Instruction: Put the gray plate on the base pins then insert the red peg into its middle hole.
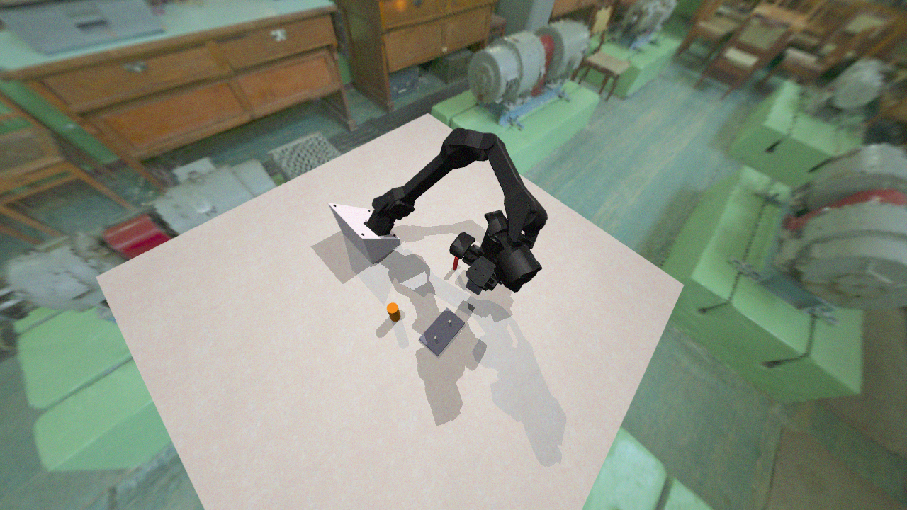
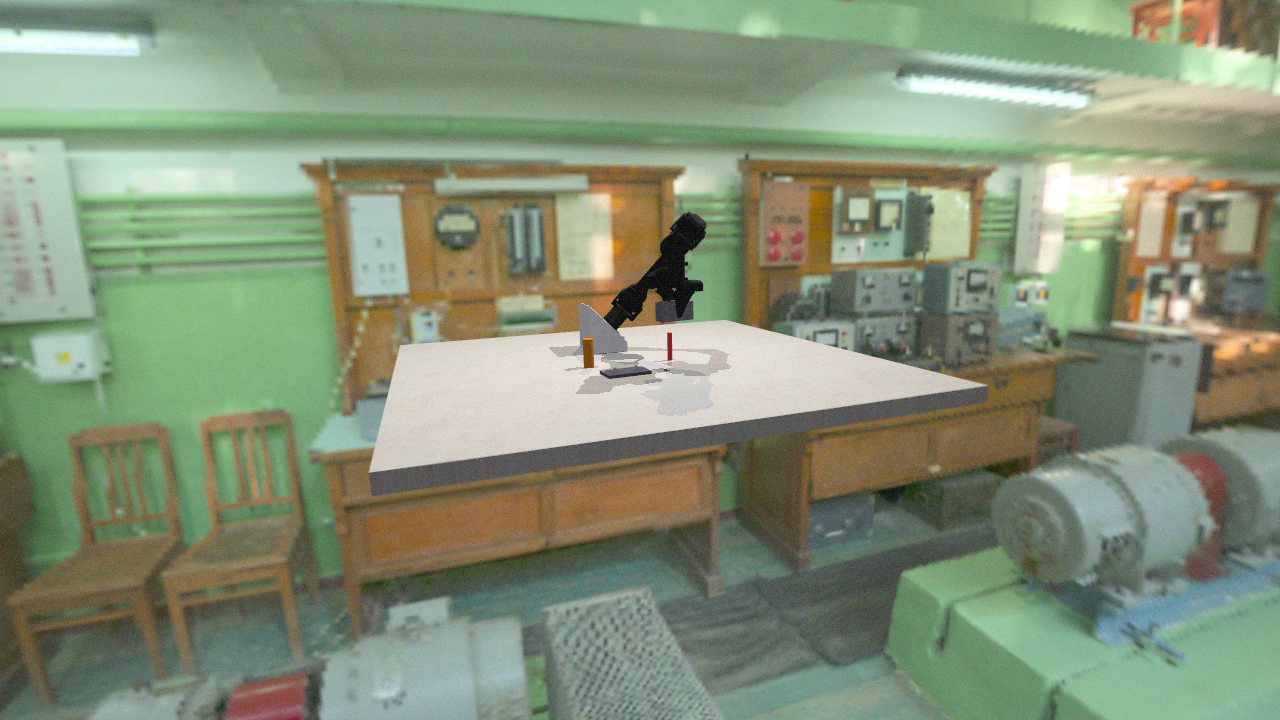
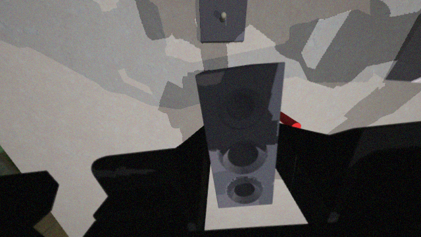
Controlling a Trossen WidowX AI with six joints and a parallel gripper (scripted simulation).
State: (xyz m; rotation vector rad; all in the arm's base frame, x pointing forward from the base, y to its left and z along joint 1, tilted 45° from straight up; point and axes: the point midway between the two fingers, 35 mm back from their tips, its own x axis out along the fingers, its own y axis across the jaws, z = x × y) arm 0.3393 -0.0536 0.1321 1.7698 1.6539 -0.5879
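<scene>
The dark base is 15 cm to the right of my gripper tip and 13 cm below it. Round my gripper tip: red peg (10 cm behind, 4 cm to the left, 10 cm below); then orange peg (13 cm behind, 20 cm to the right, 10 cm below); then gray plate (3 cm above).
</scene>
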